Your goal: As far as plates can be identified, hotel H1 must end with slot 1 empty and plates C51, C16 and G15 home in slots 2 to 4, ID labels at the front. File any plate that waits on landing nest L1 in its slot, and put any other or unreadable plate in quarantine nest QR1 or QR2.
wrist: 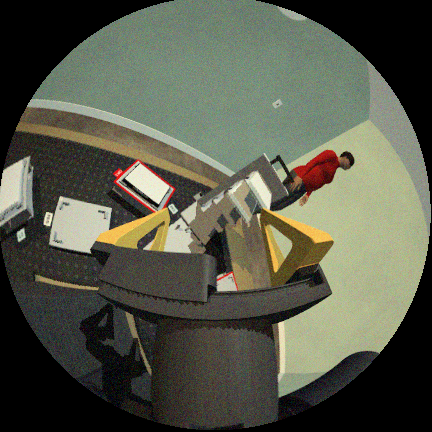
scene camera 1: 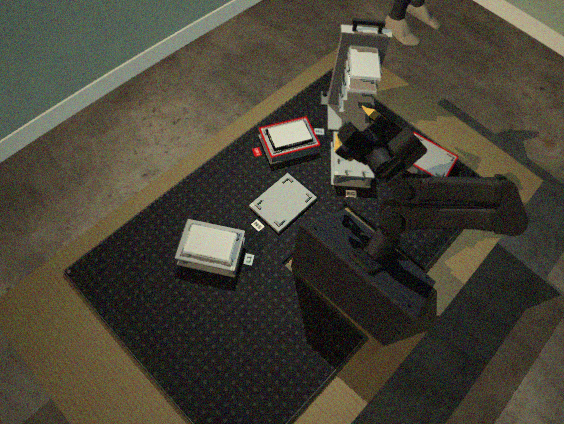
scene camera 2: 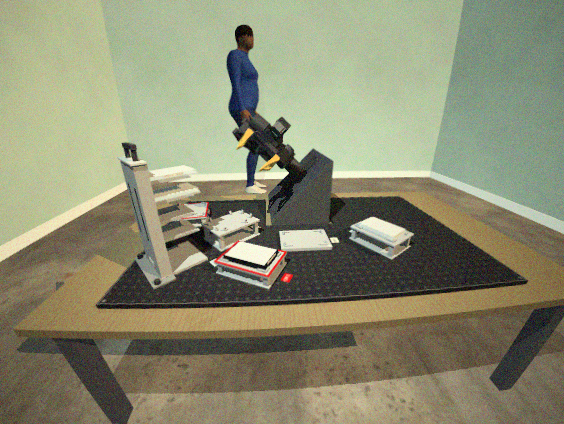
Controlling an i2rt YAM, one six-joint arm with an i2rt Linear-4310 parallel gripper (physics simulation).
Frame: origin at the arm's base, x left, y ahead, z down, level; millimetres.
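Seen in the pictures: gripper, fingertip midpoint: [wrist: 214, 212] [scene camera 1: 350, 120] [scene camera 2: 248, 159]; arm's base, origin of the base link: [scene camera 1: 371, 257] [scene camera 2: 300, 174].
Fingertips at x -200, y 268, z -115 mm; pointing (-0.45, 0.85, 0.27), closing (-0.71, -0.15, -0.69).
Note:
Pixels of each thing's top centre, then the offset from my fingertips to it. "spot": a spot on its surface instead.
- landing nest L1, surface spot: [scene camera 1: 210, 268] spot: dx +468, dy +36, dz +268 mm
- dark plate with a white top, middle of its top: [scene camera 2: 251, 252] [wrist: 147, 182] [scene camera 1: 289, 133] dx +10, dy +187, dz +218 mm
- red-rimmed nest, middle of its top: [scene camera 1: 429, 155] [wrist: 229, 297] [scene camera 2: 192, 208] dx -260, dy -165, dz +227 mm
- low white pad with corner brackets, surface spot: [wrist: 80, 225] [scene camera 1: 284, 200] [scene camera 2: 302, 238] spot: dx +172, dy +44, dz +261 mm
Hotel H1 [scene camera 1: 336, 75] [scene camera 2: 145, 220] stands upright. A white plate [scene camera 1: 365, 62] [scene camera 2: 172, 173] lies in its top level, and another white plate [scene camera 2: 177, 193] lies one level below. The two shelves under them look bare in scene view 2. A white plate [scene camera 1: 210, 243] [scene camera 2: 381, 228] rests on landing nest L1 [scene camera 1: 210, 268]. A dark plate with a white top [scene camera 1: 292, 134] [scene camera 2: 250, 253] [wrist: 147, 182] sits on red-rimmed nest QR1. The other red-rimmed nest [scene camera 1: 435, 156], partly hidden by the arm, shows no plate. Plate IDs are unreadable. My gripper [scene camera 1: 352, 127] [scene camera 2: 250, 159] [wrist: 214, 212] is open and empty, raised near H1.
A low white pad with corner brackets [scene camera 1: 283, 202] [scene camera 2: 306, 240] [wrist: 80, 225] lies between L1 and QR1. A white raised stand [scene camera 1: 350, 172] [scene camera 2: 232, 227] stands between it and H1, partly under the arm. The dark wedge-shaped base [scene camera 1: 360, 280] [scene camera 2: 312, 195] carries the arm. A person [scene camera 2: 244, 85] stands behind the table.

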